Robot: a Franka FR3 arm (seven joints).
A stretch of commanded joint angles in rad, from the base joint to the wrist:
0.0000 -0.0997 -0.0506 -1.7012 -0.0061 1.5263 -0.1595
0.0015 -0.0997 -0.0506 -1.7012 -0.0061 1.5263 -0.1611
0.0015 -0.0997 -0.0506 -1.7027 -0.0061 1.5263 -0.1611
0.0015 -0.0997 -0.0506 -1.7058 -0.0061 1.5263 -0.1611
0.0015 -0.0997 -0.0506 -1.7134 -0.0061 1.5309 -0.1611
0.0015 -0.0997 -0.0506 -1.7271 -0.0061 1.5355 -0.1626
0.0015 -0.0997 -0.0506 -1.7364 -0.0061 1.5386 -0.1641
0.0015 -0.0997 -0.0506 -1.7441 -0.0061 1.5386 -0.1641
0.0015 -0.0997 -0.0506 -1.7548 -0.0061 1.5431 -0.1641
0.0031 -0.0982 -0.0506 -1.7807 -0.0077 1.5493 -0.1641
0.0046 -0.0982 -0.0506 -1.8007 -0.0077 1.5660 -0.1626
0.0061 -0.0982 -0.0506 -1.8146 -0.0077 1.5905 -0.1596
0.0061 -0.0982 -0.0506 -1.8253 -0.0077 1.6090 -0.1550
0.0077 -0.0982 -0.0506 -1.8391 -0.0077 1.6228 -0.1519
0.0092 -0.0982 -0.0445 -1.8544 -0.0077 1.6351 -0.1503
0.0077 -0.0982 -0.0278 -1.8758 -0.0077 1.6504 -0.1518
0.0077 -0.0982 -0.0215 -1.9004 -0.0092 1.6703 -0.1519
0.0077 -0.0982 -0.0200 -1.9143 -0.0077 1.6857 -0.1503
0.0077 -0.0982 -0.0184 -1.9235 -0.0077 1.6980 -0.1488
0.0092 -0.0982 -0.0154 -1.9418 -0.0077 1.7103 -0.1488
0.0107 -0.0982 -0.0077 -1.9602 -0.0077 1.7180 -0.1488
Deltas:
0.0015 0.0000 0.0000 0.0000 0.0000 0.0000 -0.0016
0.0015 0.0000 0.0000 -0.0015 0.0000 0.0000 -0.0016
0.0015 0.0000 0.0000 -0.0046 0.0000 0.0000 -0.0016
0.0015 0.0000 0.0000 -0.0122 0.0000 0.0046 -0.0016
0.0015 0.0000 0.0000 -0.0259 0.0000 0.0092 -0.0031
0.0015 0.0000 0.0000 -0.0352 0.0000 0.0123 -0.0046
0.0015 0.0000 0.0000 -0.0429 0.0000 0.0123 -0.0046
0.0015 0.0000 0.0000 -0.0536 0.0000 0.0168 -0.0046
0.0031 0.0015 0.0000 -0.0795 -0.0016 0.0230 -0.0046
0.0046 0.0015 0.0000 -0.0995 -0.0016 0.0397 -0.0031
0.0061 0.0015 0.0000 -0.1134 -0.0016 0.0642 -0.0001
0.0061 0.0015 0.0000 -0.1241 -0.0016 0.0827 0.0045
0.0077 0.0015 0.0000 -0.1379 -0.0016 0.0965 0.0076
0.0092 0.0015 0.0061 -0.1532 -0.0016 0.1088 0.0092
0.0077 0.0015 0.0228 -0.1746 -0.0016 0.1241 0.0077
0.0077 0.0015 0.0291 -0.1992 -0.0031 0.1440 0.0076
0.0077 0.0015 0.0306 -0.2131 -0.0016 0.1594 0.0092
0.0077 0.0015 0.0322 -0.2223 -0.0016 0.1717 0.0107
0.0092 0.0015 0.0352 -0.2406 -0.0016 0.1840 0.0107
0.0107 0.0015 0.0429 -0.2590 -0.0016 0.1917 0.0107

